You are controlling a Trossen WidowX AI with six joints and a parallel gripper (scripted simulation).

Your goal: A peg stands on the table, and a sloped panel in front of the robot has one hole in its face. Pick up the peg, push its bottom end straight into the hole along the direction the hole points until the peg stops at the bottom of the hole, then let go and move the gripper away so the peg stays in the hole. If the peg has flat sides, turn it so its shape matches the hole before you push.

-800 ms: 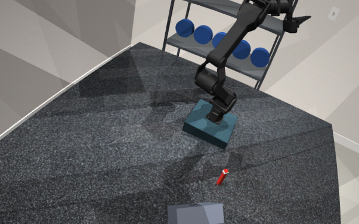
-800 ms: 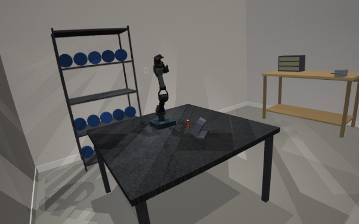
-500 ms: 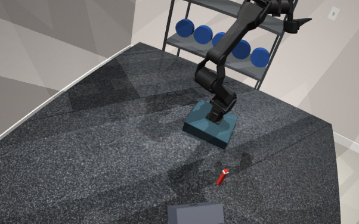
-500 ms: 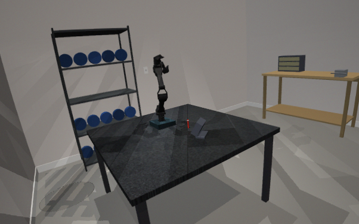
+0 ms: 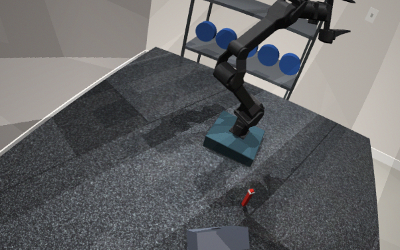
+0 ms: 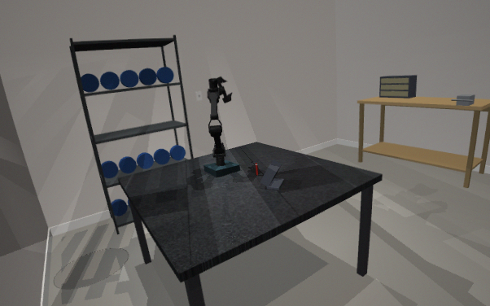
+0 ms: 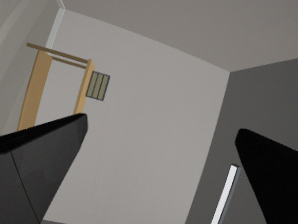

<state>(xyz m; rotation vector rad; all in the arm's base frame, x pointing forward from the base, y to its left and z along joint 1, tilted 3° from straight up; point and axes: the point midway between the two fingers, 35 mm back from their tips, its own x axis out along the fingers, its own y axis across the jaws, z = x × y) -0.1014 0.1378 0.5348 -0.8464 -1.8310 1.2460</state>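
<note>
My gripper tip is now 510 mm above the red peg, 400 mm short of it and 30 mm to the left of it. The rest, counted from my gripper tip: grey sloped panel: 600 mm ahead, 500 mm below, 50 mm to the right.
</note>
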